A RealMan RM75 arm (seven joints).
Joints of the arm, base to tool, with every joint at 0 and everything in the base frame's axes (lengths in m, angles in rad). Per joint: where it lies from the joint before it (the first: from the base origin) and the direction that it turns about. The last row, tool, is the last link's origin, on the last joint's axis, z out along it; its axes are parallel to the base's.
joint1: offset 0 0 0.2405 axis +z
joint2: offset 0 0 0 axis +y
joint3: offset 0 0 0.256 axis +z
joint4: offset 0 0 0 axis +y
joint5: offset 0 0 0.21 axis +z
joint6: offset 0 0 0 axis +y
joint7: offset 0 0 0.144 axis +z
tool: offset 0 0 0
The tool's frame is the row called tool.
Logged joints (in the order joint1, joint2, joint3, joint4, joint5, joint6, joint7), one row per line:
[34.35, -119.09, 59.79, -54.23, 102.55, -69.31, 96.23]
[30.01, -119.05, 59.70, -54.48, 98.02, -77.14, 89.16]
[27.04, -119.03, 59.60, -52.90, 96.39, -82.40, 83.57]
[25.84, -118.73, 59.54, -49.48, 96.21, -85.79, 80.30]
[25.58, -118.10, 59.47, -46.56, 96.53, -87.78, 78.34]
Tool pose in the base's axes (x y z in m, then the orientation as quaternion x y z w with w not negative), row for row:
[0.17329, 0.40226, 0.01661, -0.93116, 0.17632, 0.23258, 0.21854]
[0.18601, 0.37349, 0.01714, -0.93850, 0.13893, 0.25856, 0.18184]
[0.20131, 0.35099, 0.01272, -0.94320, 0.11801, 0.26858, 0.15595]
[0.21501, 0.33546, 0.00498, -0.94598, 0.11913, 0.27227, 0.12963]
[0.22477, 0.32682, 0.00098, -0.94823, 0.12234, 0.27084, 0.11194]
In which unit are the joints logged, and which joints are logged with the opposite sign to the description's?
The joints are logged in degrees. Opposite sign: joint2, joint3, joint5.
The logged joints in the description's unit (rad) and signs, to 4 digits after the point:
[0.5995, 2.0785, -1.0435, -0.9465, -1.7898, -1.2097, 1.6795]
[0.5238, 2.0778, -1.0420, -0.9509, -1.7108, -1.3463, 1.5561]
[0.4719, 2.0775, -1.0402, -0.9233, -1.6823, -1.4382, 1.4586]
[0.4510, 2.0722, -1.0392, -0.8636, -1.6792, -1.4973, 1.4015]
[0.4465, 2.0612, -1.0379, -0.8126, -1.6848, -1.5321, 1.3673]

